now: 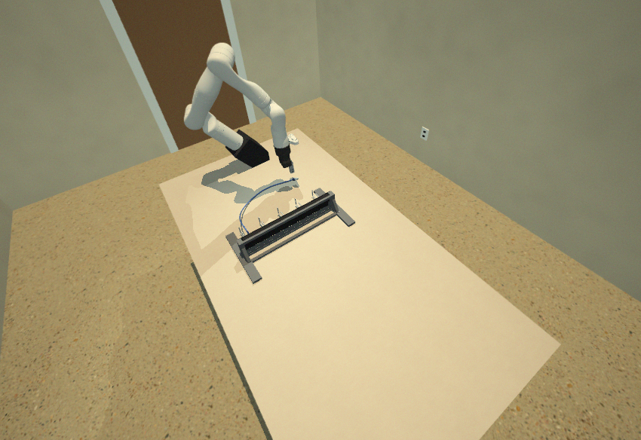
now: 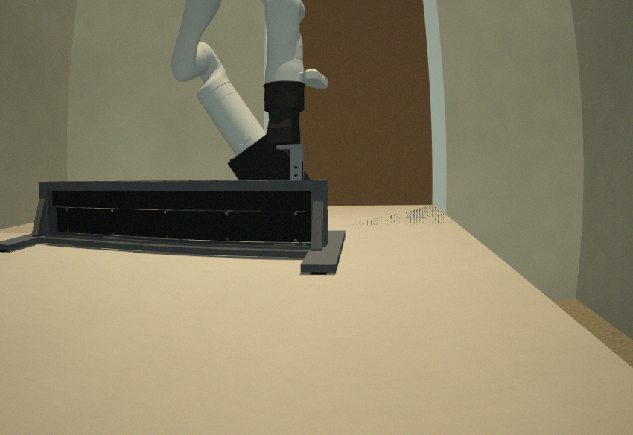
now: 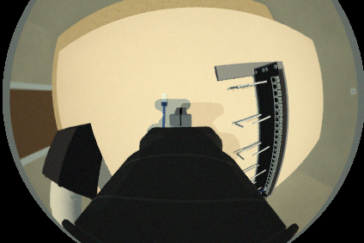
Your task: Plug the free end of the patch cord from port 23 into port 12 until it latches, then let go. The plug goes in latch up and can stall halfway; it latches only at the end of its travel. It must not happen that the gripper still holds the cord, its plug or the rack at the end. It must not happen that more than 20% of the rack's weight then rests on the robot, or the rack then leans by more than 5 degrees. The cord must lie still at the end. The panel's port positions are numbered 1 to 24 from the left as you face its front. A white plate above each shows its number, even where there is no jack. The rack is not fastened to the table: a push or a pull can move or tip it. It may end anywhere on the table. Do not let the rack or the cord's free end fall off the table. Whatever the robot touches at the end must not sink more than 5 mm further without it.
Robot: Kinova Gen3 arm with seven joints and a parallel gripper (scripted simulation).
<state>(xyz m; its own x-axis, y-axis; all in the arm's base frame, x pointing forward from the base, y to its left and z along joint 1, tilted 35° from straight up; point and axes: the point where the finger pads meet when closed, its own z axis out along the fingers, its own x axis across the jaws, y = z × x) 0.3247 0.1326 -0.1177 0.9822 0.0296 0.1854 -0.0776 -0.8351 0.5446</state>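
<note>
The plug lies 10 cm below my hand, 3 cm to the left of it and 3 cm behind it.
</note>
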